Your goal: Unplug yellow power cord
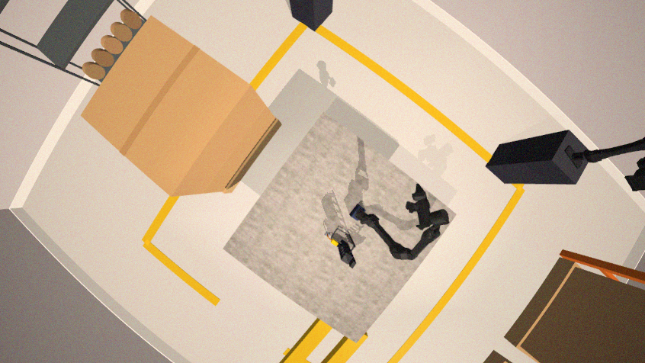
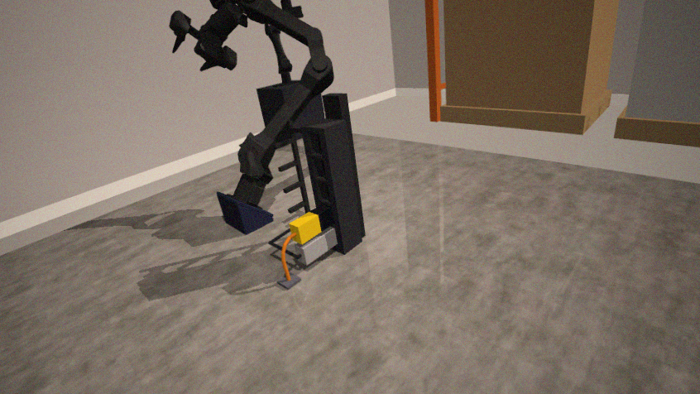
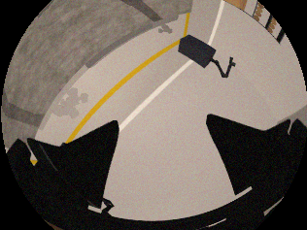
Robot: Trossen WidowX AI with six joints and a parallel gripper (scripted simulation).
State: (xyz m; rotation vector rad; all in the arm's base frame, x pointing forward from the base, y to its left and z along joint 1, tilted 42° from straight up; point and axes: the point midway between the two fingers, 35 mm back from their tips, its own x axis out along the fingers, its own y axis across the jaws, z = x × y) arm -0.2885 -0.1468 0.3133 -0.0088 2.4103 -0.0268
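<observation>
Right now the yellow plug is 57 cm ahead of my gripper tip, 9 cm to the right of it and 28 cm below it.
</observation>
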